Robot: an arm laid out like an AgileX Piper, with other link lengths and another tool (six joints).
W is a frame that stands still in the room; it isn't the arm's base.
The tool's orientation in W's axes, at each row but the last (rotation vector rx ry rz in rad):
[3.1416, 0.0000, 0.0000]
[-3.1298, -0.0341, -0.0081]
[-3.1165, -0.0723, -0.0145]
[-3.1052, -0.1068, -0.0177]
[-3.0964, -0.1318, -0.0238]
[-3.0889, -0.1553, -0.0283]
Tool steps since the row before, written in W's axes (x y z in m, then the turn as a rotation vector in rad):
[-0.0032, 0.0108, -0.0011, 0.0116, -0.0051, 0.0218]
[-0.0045, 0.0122, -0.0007, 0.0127, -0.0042, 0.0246]
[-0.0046, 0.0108, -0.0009, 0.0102, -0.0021, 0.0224]
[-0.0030, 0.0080, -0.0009, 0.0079, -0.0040, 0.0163]
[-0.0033, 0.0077, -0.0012, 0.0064, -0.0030, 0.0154]
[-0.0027, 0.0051, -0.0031, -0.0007, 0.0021, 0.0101]
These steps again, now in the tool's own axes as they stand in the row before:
[-0.0032, -0.0108, 0.0011, 0.0116, 0.0051, -0.0218]
[-0.0042, -0.0123, 0.0008, 0.0127, 0.0042, -0.0246]
[-0.0041, -0.0110, 0.0011, 0.0103, 0.0020, -0.0224]
[-0.0025, -0.0082, 0.0011, 0.0078, 0.0040, -0.0163]
[-0.0027, -0.0079, 0.0015, 0.0064, 0.0029, -0.0154]
[-0.0022, -0.0052, 0.0033, -0.0003, -0.0026, -0.0100]

